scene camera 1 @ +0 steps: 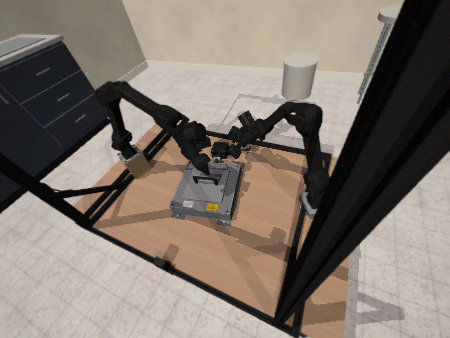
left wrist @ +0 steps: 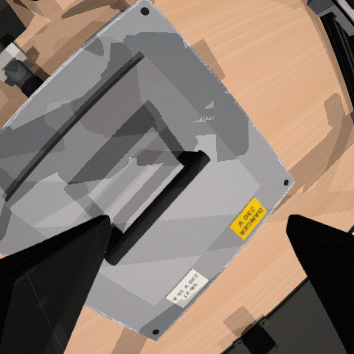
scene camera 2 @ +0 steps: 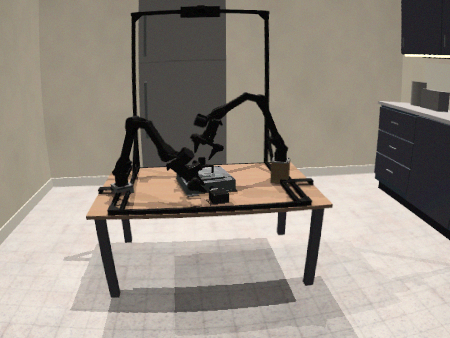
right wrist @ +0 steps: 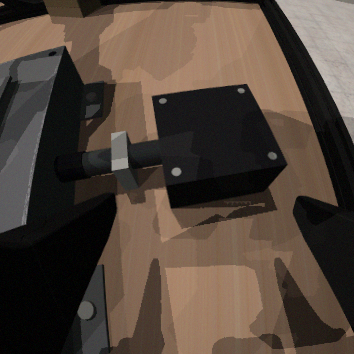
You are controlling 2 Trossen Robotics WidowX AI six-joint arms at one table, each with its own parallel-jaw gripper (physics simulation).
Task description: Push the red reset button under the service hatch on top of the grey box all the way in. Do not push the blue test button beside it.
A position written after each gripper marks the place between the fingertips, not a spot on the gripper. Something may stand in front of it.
The right gripper (right wrist: 206, 203) is open, holding nothing. Also in view: a service hatch (scene camera 1: 202, 187). Also in view: the left gripper (left wrist: 199, 223) and a grey box (right wrist: 214, 143).
The service hatch is seen too in the left wrist view (left wrist: 142, 154). The grey box is seen too in the left wrist view (left wrist: 53, 106).
